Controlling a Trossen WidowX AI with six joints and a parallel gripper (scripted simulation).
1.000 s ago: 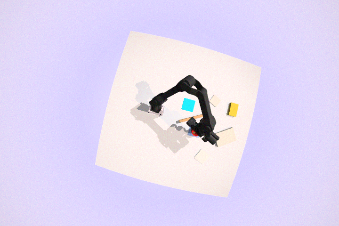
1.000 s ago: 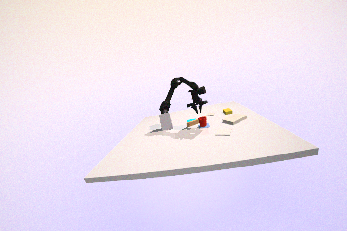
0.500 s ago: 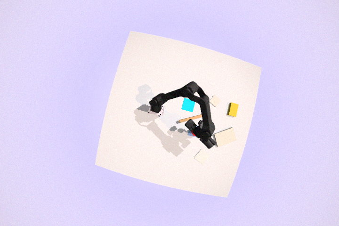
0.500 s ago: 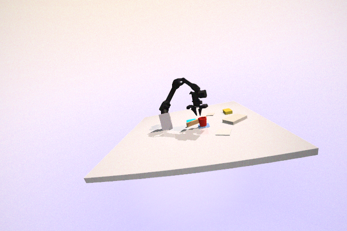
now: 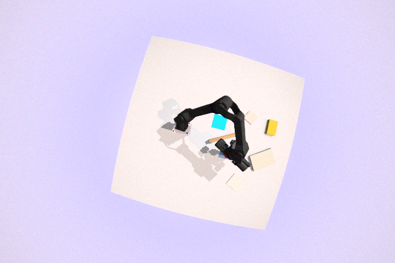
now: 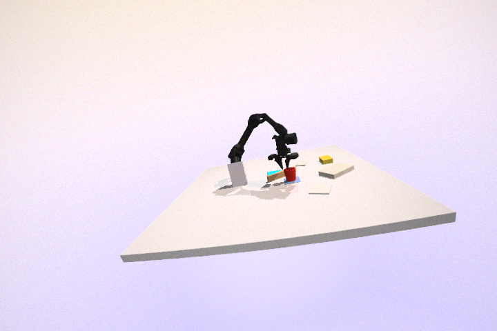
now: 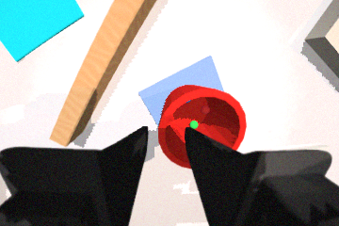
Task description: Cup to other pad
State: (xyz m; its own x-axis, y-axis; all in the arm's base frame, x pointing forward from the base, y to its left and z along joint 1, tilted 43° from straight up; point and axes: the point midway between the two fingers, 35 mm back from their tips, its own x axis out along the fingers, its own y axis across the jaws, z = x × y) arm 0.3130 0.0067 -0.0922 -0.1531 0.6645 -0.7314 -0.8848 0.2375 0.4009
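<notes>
My gripper tip is now 30 mm short of the red cup, 20 mm to the left of it and 30 mm above it. Round my gripper tip: wooden bar 30 mm behind, 80 mm to the left, 60 mm below; then blue pad 30 mm ahead, 20 mm to the right, 80 mm below; then green marble 30 mm ahead, 30 mm to the right, 60 mm below.
</notes>
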